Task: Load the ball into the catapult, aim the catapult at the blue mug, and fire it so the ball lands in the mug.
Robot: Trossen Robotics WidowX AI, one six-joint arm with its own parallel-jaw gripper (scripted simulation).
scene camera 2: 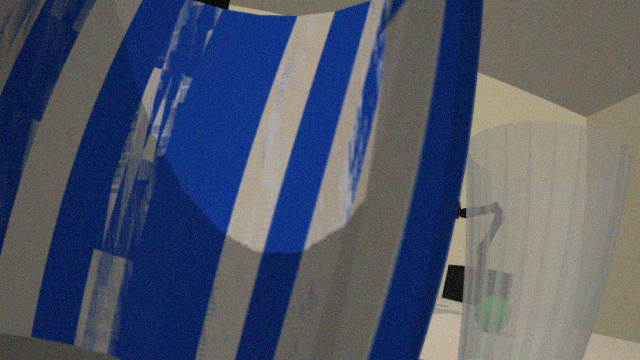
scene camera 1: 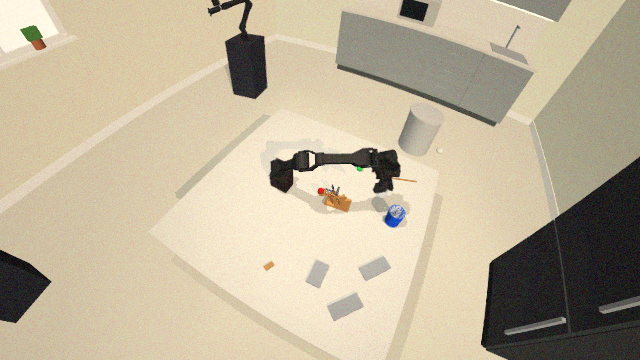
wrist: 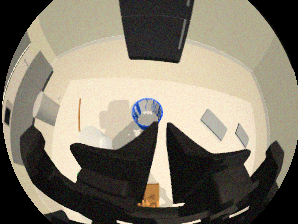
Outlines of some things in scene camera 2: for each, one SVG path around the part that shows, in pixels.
A clear glass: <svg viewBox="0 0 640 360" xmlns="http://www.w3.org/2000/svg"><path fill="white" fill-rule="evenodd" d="M621 140L601 130L556 121L507 123L492 128L489 127L470 138L466 159L464 289L457 360L584 359L612 267L628 190L632 157L630 149Z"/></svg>
